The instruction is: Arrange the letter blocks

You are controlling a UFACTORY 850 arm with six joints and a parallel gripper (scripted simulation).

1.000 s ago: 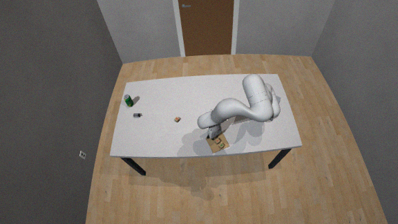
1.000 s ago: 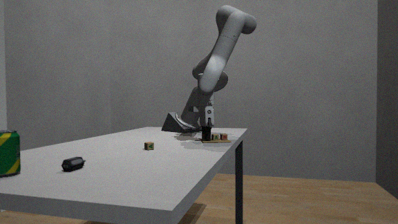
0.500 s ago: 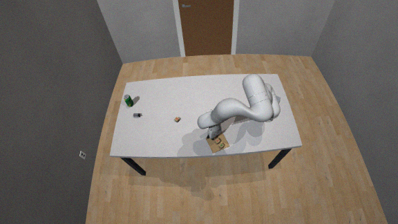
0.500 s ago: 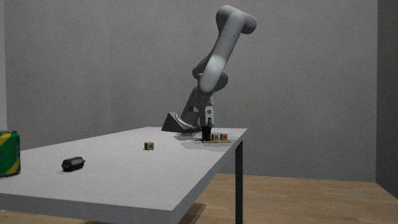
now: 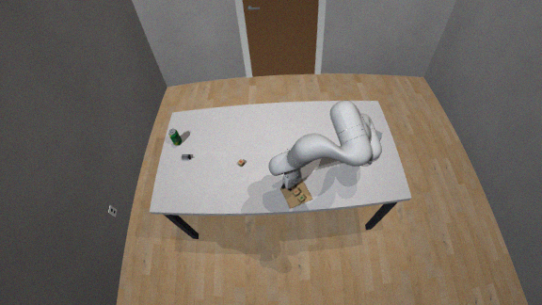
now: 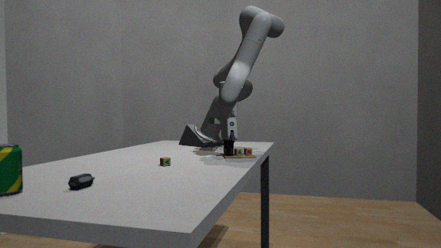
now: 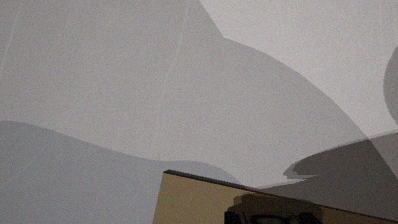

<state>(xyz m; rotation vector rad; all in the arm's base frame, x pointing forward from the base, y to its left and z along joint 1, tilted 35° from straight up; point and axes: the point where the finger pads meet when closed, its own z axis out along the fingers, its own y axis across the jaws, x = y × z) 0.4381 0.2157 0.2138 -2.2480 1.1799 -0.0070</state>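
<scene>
Now: hand 30 mm past the mat, 40 mm to the right of it and 20 mm above it. Also, from my hand: can 800 mm ahead, 290 mm to the right, 40 mm above; black object 680 mm ahead, 160 mm to the right, 10 mm below.
</scene>
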